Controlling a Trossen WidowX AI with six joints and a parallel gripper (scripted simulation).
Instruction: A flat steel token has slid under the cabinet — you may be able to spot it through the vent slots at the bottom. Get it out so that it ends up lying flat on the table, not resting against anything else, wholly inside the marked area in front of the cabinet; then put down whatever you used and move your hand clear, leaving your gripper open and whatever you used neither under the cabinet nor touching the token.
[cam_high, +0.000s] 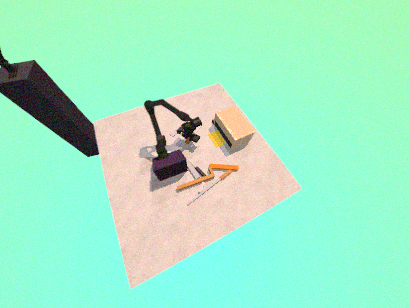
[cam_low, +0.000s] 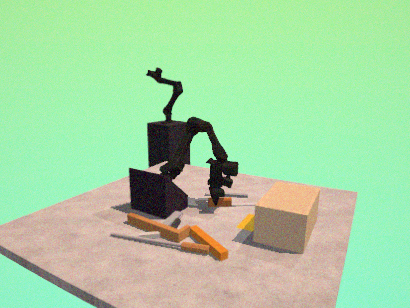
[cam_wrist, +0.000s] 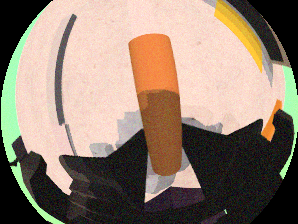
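My gripper tip is 260 mm to the left of the dark-handled tool. From my gripper tip the other things lie so: orange bar (200 mm ahead, 310 mm to the right, 10 mm above).
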